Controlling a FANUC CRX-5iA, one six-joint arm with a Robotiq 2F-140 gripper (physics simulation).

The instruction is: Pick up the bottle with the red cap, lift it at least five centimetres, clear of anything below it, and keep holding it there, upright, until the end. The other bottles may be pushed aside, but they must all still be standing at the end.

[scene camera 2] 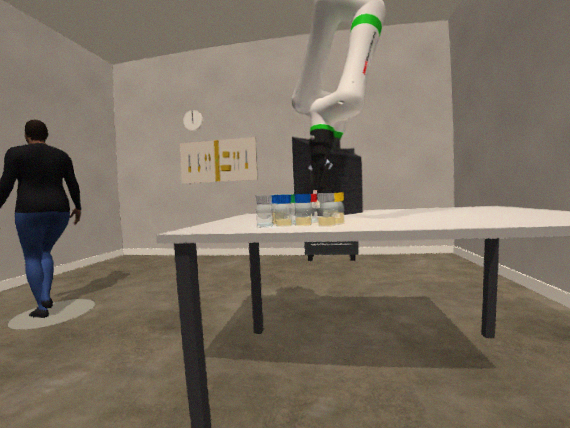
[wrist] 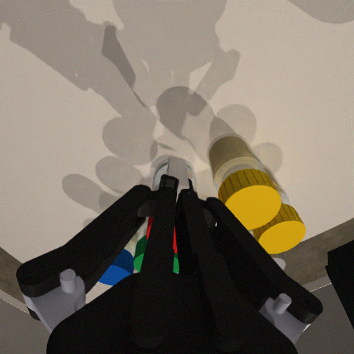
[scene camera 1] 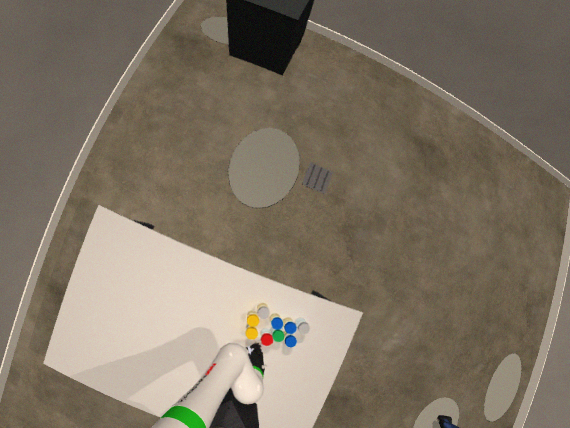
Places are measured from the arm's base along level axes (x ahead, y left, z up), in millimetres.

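Pixels of known places: gripper, fingertip midpoint: [scene camera 2: 315, 207] [scene camera 1: 259, 341].
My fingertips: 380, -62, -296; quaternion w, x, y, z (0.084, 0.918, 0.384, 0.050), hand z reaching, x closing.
For each thing: its middle in the pictures, then the offset to it from my fingertips, as dx, dy, dz.
- bottle with the red cap, body centre: [scene camera 2: 309, 208] [scene camera 1: 266, 336] +35, -22, +1
- green-capped bottle, body centre: [scene camera 2: 296, 209] [scene camera 1: 277, 333] +69, -67, +1
- blue-capped, body centre: [scene camera 2: 279, 209] [scene camera 1: 289, 338] +60, -133, +1
- grey-capped, body centre: [scene camera 2: 264, 211] [scene camera 1: 302, 325] +138, -171, +1
The bottle with the red cap [scene camera 1: 266, 339] [scene camera 2: 314, 198] [wrist: 150, 227] stands upright on the white table, at the near edge of the bottle group in the overhead view. My gripper [scene camera 1: 256, 346] [scene camera 2: 315, 192] [wrist: 174, 169] is shut with its fingertips together and no bottle between them. In the wrist view the closed fingers cover most of the red cap, and part of the clear body shows beside the tips. In scene camera 2 the tips are at about cap height. Whether they touch the bottle is hard to tell.
A green-capped bottle [scene camera 1: 278, 335] [wrist: 141, 257] stands beside the red one. Yellow-capped bottles [scene camera 1: 251, 333] [wrist: 252, 207] stand on its other side. Several blue-capped [scene camera 1: 290, 341] and grey-capped [scene camera 1: 303, 328] bottles stand upright around the group. A person [scene camera 2: 42, 200] stands beyond the table [scene camera 2: 450, 230].
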